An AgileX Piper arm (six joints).
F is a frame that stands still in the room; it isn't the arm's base.
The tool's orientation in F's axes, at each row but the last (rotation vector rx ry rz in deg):
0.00, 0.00, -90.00
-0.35, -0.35, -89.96
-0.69, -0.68, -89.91
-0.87, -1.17, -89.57
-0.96, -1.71, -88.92
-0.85, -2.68, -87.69
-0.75, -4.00, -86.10
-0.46, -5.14, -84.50
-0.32, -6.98, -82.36
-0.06, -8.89, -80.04
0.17, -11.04, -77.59
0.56, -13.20, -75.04
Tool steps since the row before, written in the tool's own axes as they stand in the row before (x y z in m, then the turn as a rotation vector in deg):
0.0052, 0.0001, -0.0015, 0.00, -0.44, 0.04
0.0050, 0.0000, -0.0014, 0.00, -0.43, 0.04
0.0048, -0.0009, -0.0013, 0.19, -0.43, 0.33
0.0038, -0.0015, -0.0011, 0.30, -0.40, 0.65
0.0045, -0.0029, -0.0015, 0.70, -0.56, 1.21
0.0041, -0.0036, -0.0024, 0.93, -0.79, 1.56
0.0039, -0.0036, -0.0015, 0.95, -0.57, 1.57
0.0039, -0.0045, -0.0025, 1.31, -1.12, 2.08
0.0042, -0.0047, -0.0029, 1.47, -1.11, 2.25
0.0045, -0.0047, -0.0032, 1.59, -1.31, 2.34
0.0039, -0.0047, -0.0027, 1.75, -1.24, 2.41
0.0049, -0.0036, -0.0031, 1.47, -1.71, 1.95
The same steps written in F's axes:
0.0001, -0.0052, -0.0015, -0.44, 0.00, 0.04
0.0000, -0.0050, -0.0014, -0.43, 0.00, 0.04
-0.0009, -0.0048, -0.0012, -0.43, -0.19, 0.33
-0.0015, -0.0038, -0.0010, -0.40, -0.29, 0.66
-0.0028, -0.0046, -0.0014, -0.56, -0.67, 1.23
-0.0034, -0.0043, -0.0023, -0.79, -0.90, 1.58
-0.0033, -0.0042, -0.0014, -0.57, -0.90, 1.60
-0.0040, -0.0045, -0.0025, -1.11, -1.28, 2.10
-0.0039, -0.0050, -0.0028, -1.09, -1.43, 2.29
-0.0035, -0.0055, -0.0031, -1.28, -1.57, 2.37
-0.0034, -0.0051, -0.0027, -1.19, -1.70, 2.47
-0.0017, -0.0060, -0.0027, -1.62, -1.62, 1.91

